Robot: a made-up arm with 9 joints. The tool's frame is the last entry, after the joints.
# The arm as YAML. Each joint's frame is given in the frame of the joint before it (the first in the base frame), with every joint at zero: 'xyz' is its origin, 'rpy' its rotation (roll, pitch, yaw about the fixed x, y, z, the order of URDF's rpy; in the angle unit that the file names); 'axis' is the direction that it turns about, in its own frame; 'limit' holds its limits. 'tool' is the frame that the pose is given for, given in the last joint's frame.
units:
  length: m
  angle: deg
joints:
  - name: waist
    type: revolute
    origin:
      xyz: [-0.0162, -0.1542, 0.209]
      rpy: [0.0, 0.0, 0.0]
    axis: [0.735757, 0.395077, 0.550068]
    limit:
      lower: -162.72
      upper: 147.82
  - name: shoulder
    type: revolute
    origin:
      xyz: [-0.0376, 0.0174, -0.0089]
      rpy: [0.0, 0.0, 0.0]
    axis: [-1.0, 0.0, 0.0]
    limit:
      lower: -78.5
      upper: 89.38
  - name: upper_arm
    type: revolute
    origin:
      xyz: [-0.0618, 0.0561, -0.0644]
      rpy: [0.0, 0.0, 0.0]
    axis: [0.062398, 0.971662, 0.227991]
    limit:
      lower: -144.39
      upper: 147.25
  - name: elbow
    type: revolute
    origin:
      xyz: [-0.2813, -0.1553, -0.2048]
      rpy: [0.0, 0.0, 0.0]
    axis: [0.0, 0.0, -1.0]
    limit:
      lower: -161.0
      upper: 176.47
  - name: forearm
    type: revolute
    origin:
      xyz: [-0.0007, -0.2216, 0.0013]
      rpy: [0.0, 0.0, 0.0]
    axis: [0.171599, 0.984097, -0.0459]
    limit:
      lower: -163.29
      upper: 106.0
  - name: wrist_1
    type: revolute
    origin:
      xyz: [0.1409, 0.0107, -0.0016]
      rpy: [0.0, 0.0, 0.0]
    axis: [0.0, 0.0, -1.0]
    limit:
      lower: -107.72
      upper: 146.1
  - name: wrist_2
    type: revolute
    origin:
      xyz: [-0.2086, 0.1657, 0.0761]
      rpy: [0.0, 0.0, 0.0]
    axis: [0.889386, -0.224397, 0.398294]
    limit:
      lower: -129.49
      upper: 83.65
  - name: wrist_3
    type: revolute
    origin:
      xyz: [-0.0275, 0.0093, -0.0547]
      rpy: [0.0, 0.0, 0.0]
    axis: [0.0, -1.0, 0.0]
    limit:
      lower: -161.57
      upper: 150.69
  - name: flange
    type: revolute
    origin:
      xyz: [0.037, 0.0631, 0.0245]
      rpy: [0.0, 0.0, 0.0]
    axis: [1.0, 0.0, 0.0]
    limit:
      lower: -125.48
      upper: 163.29
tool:
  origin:
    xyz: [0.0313, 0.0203, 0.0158]
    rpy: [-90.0, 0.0, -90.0]
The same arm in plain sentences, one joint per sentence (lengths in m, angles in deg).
The arm has nine revolute joints in a row. What follows holds with every joint at zero, and every direction is one of the base frame's. The first joint sits 0.0162 m along -x and 0.1542 m along -y and 0.2090 m along +z from the base frame's origin and rotates about the direction (0.735757, 0.395077, 0.550068), from -162.72 to 147.82 deg. The second joint sits 0.0376 m along -x and 0.0174 m along +y and 0.0089 m along -z from the first joint and rotates about -x, from -78.50 to 89.38 deg. The third joint sits 0.0618 m along -x and 0.0561 m along +y and 0.0644 m along -z from the second joint and rotates about the direction (0.062398, 0.971662, 0.227991), from -144.39 to 147.25 deg. The fourth joint sits 0.2813 m along -x and 0.1553 m along -y and 0.2048 m along -z from the third joint and rotates about -z, from -161.00 to 176.47 deg. The fifth joint sits 0.0007 m along -x and 0.2216 m along -y and 0.0013 m along +z from the fourth joint and rotates about the direction (0.171599, 0.984097, -0.0459), from -163.29 to 106.00 deg. The sixth joint sits 0.1409 m along +x and 0.0107 m along +y and 0.0016 m along -z from the fifth joint and rotates about -z, from -107.72 to 146.10 deg. The seventh joint sits 0.2086 m along -x and 0.1657 m along +y and 0.0761 m along +z from the sixth joint and rotates about the direction (0.889386, -0.224397, 0.398294), from -129.49 to 83.65 deg. The eighth joint sits 0.0275 m along -x and 0.0093 m along +y and 0.0547 m along -z from the seventh joint and rotates about -y, from -161.57 to 150.69 deg. The ninth joint sits 0.0370 m along +x and 0.0631 m along +y and 0.0245 m along +z from the eighth joint and rotates about +x, from -125.48 to 163.29 deg. The tool frame, which is the frame that the pose is given for, sits 0.0313 m along +x and 0.0203 m along +y and 0.0158 m along +z from the ninth joint; its axes are the base frame's turned by roll -90.00, pitch 0.00 and yaw -90.00 deg (as in URDF: about the fixed x, then y, then z).
